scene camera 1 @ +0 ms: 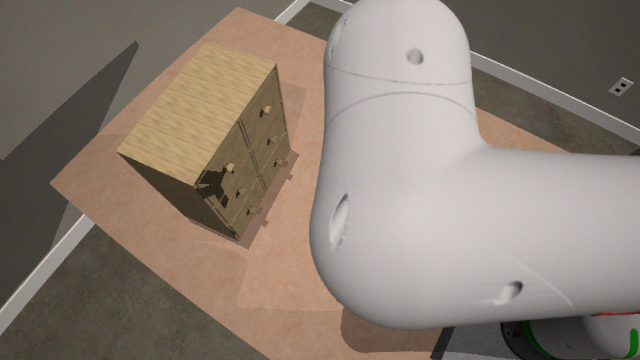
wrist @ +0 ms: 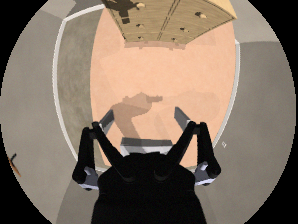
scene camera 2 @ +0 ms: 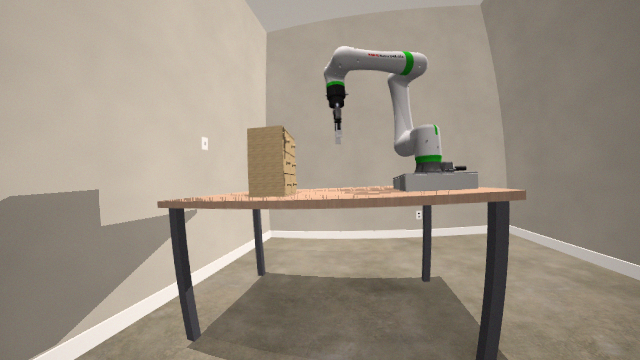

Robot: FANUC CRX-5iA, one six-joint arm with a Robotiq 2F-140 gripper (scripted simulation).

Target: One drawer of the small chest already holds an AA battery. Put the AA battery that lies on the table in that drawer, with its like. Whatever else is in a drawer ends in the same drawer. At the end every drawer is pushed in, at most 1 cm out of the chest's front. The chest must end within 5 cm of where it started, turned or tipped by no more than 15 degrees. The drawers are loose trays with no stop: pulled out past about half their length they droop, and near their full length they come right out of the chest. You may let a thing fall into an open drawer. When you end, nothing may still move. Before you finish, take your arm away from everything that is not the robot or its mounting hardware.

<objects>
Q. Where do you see a wooden chest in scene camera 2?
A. At 265,149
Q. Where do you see a wooden chest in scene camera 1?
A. At 171,146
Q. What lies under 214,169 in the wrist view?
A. The gripper.
</objects>
